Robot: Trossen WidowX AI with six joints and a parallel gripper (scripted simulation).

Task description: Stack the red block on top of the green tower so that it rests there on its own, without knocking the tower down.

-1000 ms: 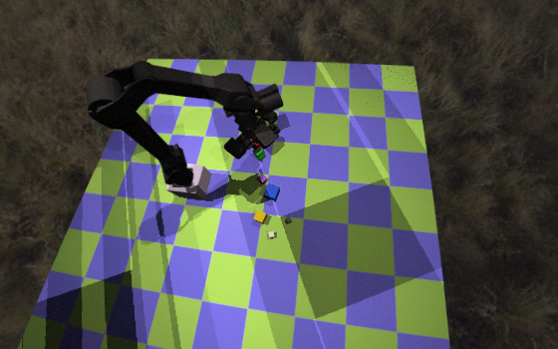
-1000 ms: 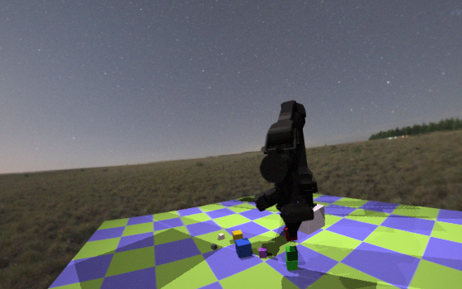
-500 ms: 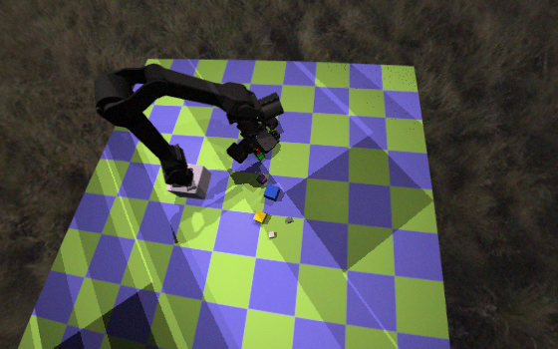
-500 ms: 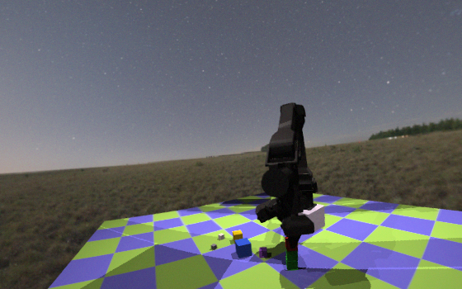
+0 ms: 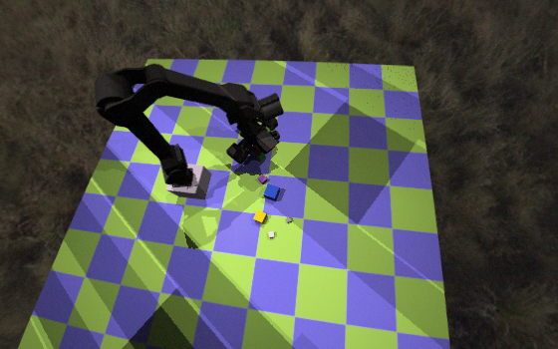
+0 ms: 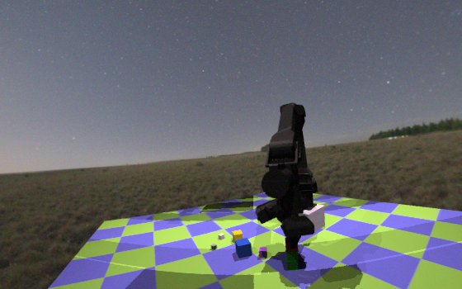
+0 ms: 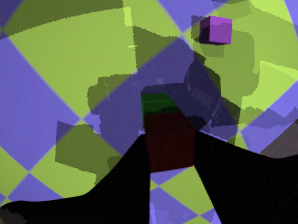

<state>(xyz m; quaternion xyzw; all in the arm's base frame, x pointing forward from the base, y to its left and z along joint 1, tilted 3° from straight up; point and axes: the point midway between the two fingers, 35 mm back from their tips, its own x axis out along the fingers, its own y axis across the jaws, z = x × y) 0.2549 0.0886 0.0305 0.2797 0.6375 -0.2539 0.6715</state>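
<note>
Right now the red block is right at my gripper tip. From my gripper tip the other things lie so: small purple cube (10 mm ahead, 100 mm to the right, 50 mm below); then blue cube (40 mm ahead, 150 mm to the right, 40 mm below); then yellow cube (10 mm behind, 230 mm to the right, 50 mm below).
</note>
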